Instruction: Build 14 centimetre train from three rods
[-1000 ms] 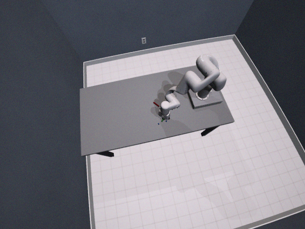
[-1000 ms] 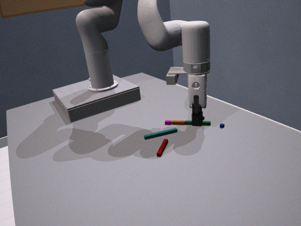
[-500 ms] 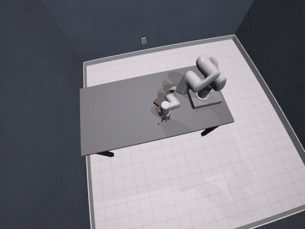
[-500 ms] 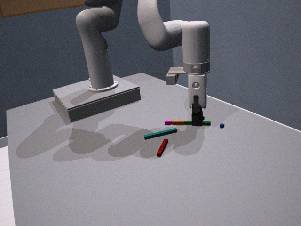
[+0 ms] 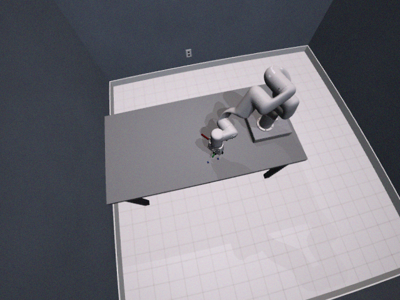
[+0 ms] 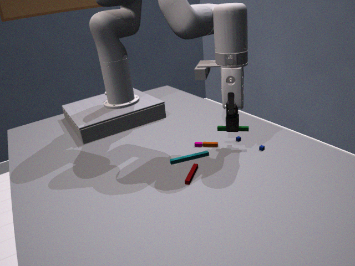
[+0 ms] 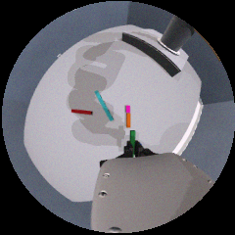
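My hand is 5 cm past the orange rod, 3 cm to the left of it and 6 cm above it. Also, from my hand: green rod (2 cm below); turquoise rod (5 cm behind, 12 cm to the right, 6 cm below); magenta rod (8 cm behind, 5 cm to the right, 6 cm below).
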